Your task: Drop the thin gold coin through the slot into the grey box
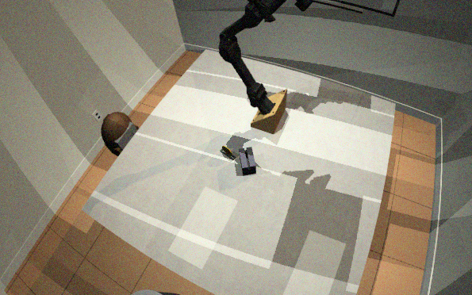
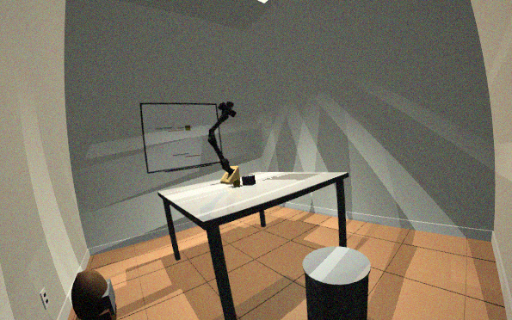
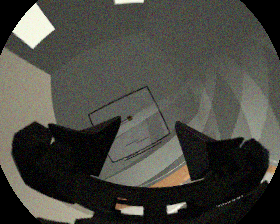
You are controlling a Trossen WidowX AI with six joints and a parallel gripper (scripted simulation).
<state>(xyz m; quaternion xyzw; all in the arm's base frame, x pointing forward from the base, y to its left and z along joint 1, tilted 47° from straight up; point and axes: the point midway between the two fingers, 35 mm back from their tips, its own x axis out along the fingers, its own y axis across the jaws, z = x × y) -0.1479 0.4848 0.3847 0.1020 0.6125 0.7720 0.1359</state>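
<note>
My gripper tip is now 72 cm above the gold coin, 37 cm short of it and 14 cm to the left of it.
</note>
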